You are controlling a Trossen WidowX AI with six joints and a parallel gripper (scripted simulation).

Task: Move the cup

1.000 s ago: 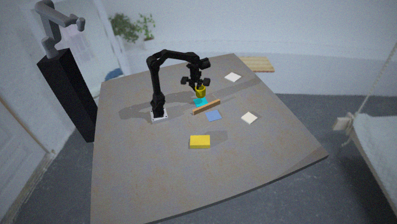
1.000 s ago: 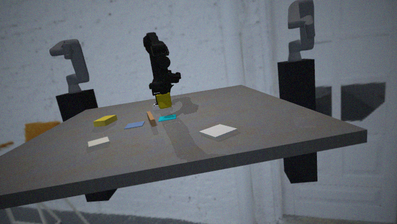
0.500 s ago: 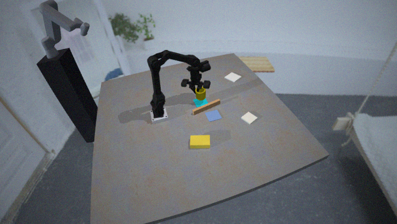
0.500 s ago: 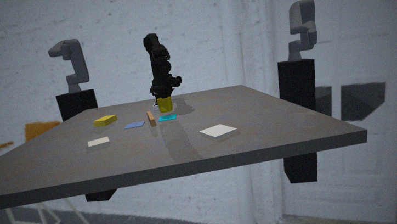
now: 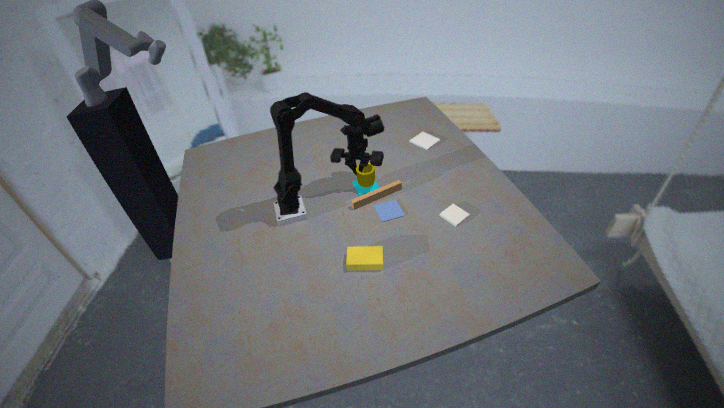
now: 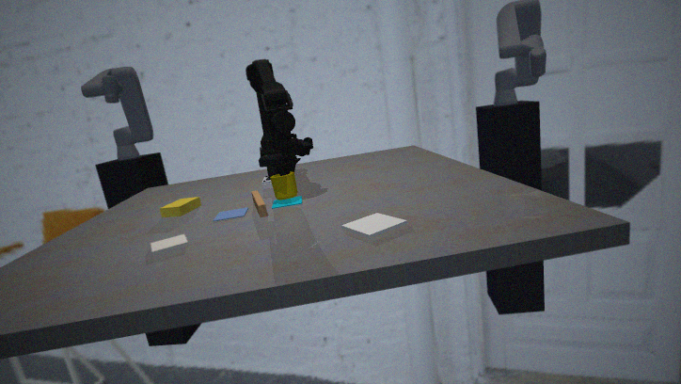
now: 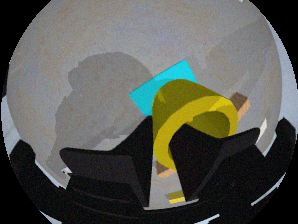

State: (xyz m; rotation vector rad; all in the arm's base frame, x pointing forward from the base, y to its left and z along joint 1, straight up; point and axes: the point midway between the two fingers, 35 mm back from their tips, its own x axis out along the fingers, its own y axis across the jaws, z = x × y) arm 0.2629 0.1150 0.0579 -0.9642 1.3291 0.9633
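Right now my gripper tip is 2 cm short of the cyan tile, 1 cm to the left of it and 6 cm above it. Also, from my gripper tip: orange wooden bar (6 cm ahead, 9 cm to the right, 4 cm below); yellow cup (2 cm ahead, 1 cm to the right); yellow block (2 cm behind, 37 cm to the right, 3 cm below).
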